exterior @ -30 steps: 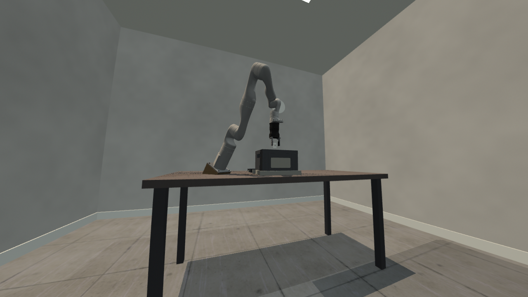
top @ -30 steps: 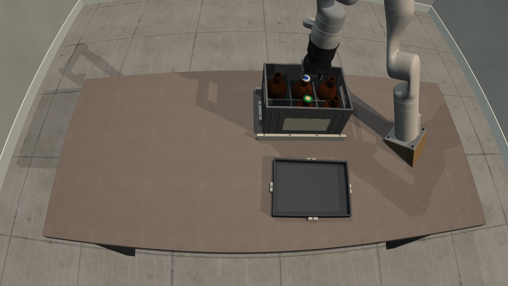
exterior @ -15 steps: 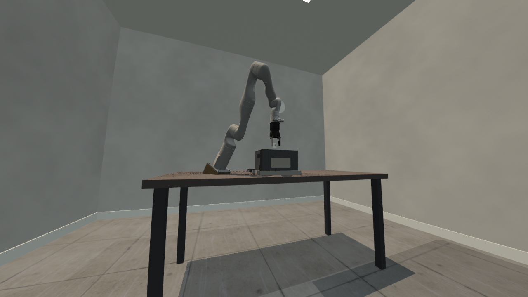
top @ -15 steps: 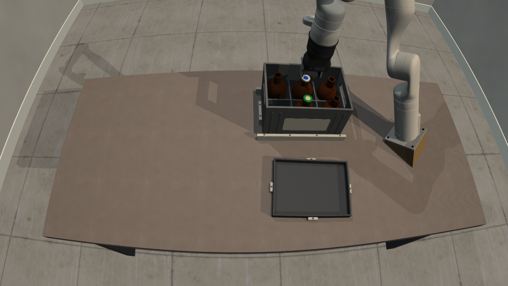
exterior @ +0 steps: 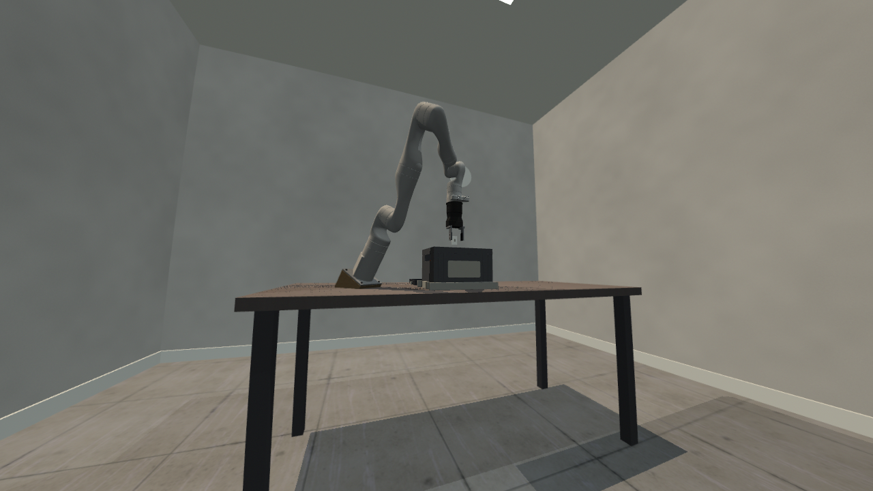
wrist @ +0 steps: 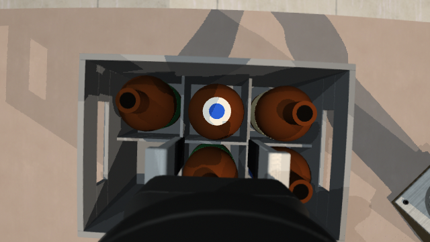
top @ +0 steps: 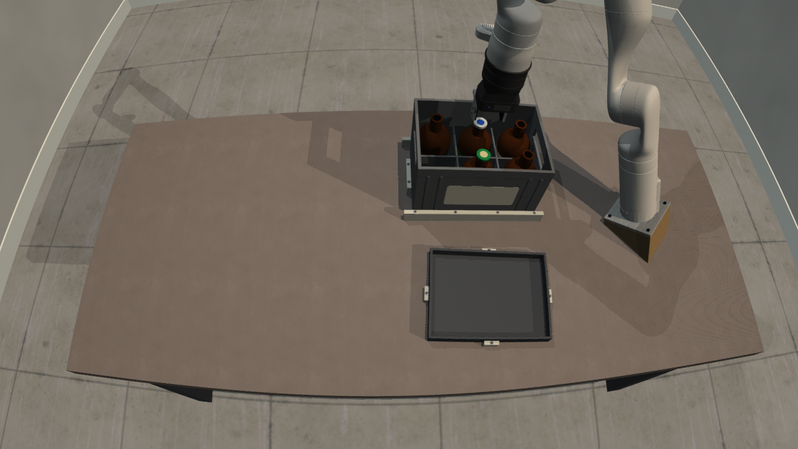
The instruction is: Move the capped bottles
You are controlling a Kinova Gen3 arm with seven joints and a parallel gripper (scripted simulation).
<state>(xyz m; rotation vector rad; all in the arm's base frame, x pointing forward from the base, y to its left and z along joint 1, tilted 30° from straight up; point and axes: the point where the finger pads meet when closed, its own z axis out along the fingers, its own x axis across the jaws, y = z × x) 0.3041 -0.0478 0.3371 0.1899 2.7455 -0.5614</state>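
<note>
My gripper is now 1 cm to the right of the crate and 15 cm above it. The rest, counted from my hand: dark tray (4 cm ahead, 29 cm to the left, 22 cm below).
</note>
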